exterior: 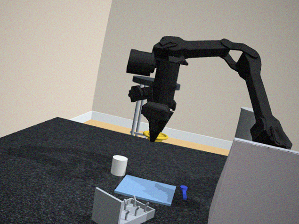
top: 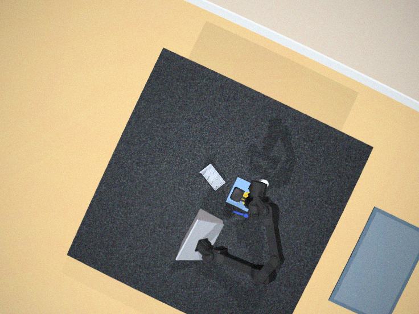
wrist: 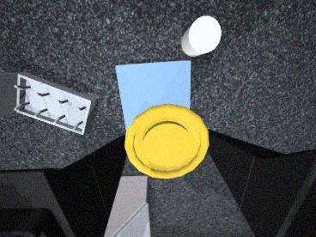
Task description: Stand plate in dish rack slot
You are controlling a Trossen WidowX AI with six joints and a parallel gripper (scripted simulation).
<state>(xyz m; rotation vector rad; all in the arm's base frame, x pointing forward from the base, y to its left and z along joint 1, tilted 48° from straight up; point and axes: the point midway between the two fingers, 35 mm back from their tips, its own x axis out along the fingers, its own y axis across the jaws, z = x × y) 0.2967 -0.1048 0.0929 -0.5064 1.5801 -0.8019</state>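
Now: the grey dish rack 30 mm ahead of my gripper tip, 190 mm to the left of it and 120 mm below it. Also, from my gripper tip: white cup (90 mm ahead, 80 mm to the right, 120 mm below); then yellow plate (10 mm above); then blue spoon (110 mm behind, 30 mm to the right, 140 mm below).
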